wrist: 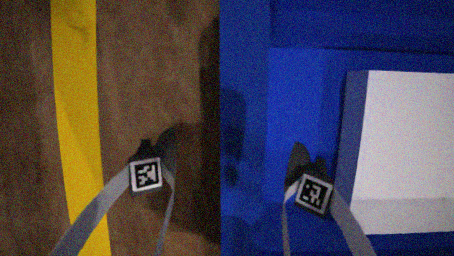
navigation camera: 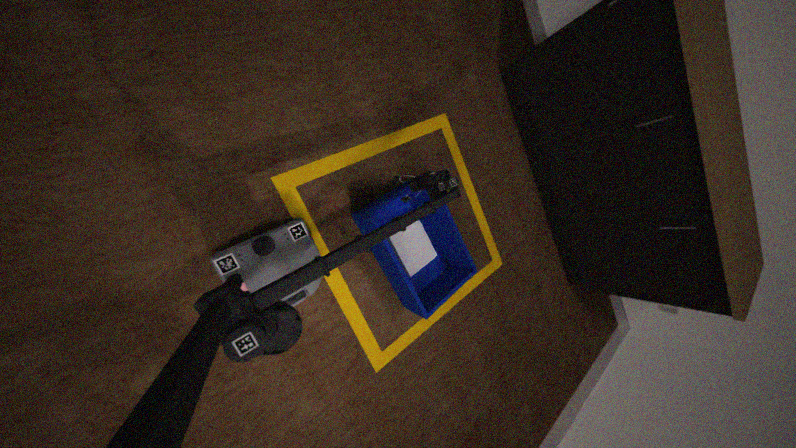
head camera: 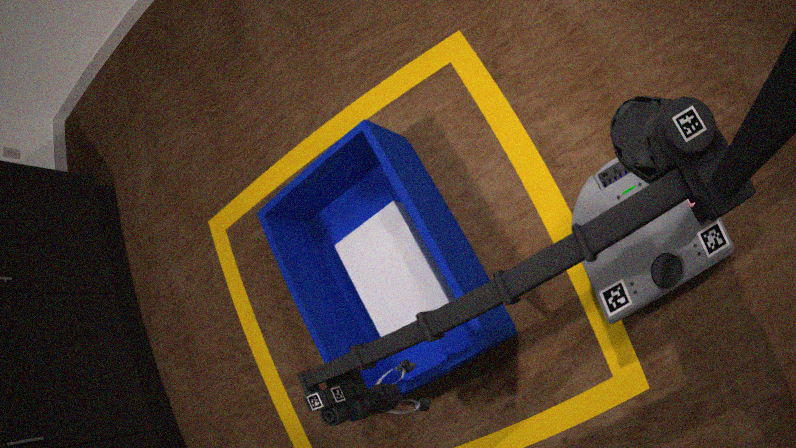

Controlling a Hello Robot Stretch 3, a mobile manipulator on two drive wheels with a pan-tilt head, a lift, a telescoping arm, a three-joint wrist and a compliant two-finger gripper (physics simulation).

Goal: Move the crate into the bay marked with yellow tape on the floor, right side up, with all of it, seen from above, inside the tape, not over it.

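Places are measured from the robot's base along level axes (x ahead, y left, z up), in centimetres.
Pixels of known places: gripper, between the fingertips: [navigation camera: 398, 190] [head camera: 419, 384]; robot's base, origin of its link: [navigation camera: 264, 244] [head camera: 664, 269].
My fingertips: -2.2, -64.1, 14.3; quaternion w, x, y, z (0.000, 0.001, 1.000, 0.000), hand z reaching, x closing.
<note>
Ahead of a thing's pixels: the offset from my fingertips to its top centre, as dx, dy, dz.
The blue crate {-29.8, +0.5, +7.7} [head camera: 437, 222] [navigation camera: 445, 239] [wrist: 244, 60] is right side up within the yellow tape outline [head camera: 412, 76] [navigation camera: 356, 154] [wrist: 77, 75]. Its far end lies close along one tape strip; in the head and navigation views a rim corner there overlaps the tape in the picture. Whether it is over the tape from straight above, I cannot tell. My gripper [head camera: 416, 385] [navigation camera: 402, 189] [wrist: 232, 152] is open at the crate's other end. Its fingers stand either side of that end wall, with gaps on both sides in the wrist view. The crate's underside is hidden.
A white block {-29.8, +0.5, -7.2} [head camera: 389, 267] [navigation camera: 413, 247] [wrist: 405, 140] lies inside the crate. My arm [head camera: 540, 267] [navigation camera: 356, 244] crosses above the crate. My base [head camera: 640, 267] [navigation camera: 284, 256] is beside one long tape strip. A dark cabinet [head camera: 61, 333] [navigation camera: 612, 155] stands beyond the opposite strip.
</note>
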